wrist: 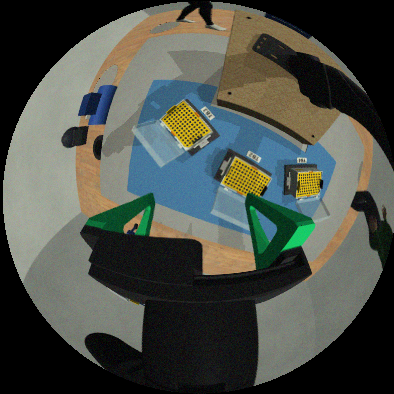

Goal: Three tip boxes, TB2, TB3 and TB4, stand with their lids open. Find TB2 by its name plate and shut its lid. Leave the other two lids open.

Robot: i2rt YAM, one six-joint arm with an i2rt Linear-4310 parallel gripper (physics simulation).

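Frame: origin at the arm's base, x ahead, y left, z up, level; metres.
Seen in the pictures: gripper, between the fingertips: (199,197); arm's base, origin of its link: (298,67).
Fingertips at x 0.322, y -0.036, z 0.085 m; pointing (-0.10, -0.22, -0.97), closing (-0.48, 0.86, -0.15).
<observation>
Pixels of each thing's top centre, then the offset from my fingertips to it. Level surfaces: height alone.
- TB2, centre of its top: (247,182) 0.103 m left, 0.008 m back, 0.203 m down
- TB3, centre of its top: (182,122) 0.112 m right, 0.054 m back, 0.203 m down
- TB4, centre of its top: (312,185) 0.293 m left, 0.129 m back, 0.203 m down
- blue mat, height of its surface: 0.278 m down
TB2 (245,177), a dark box with a yellow tip rack, stands right of the view's middle; its name plate (254,156) is above it. Its clear lid (229,206) is open, folded out toward the bottom of the view, partly behind the right finger. TB3 (186,124) stands upper left, its clear lid (159,143) open toward the lower left. TB4 (308,183) stands at the right, its clear lid (315,209) open toward the lower right. My gripper (199,197) is wide open with green fingers and holds nothing. It is above the mat, its right fingertip overlapping TB2's lower edge in view.
The boxes stand on a blue mat (150,180) on a wood-edged table. A brown board (270,75) on the table is at the upper right, with a black arm (320,82) over it. Blue objects (102,105) and black round items (75,137) are at the left edge.
</observation>
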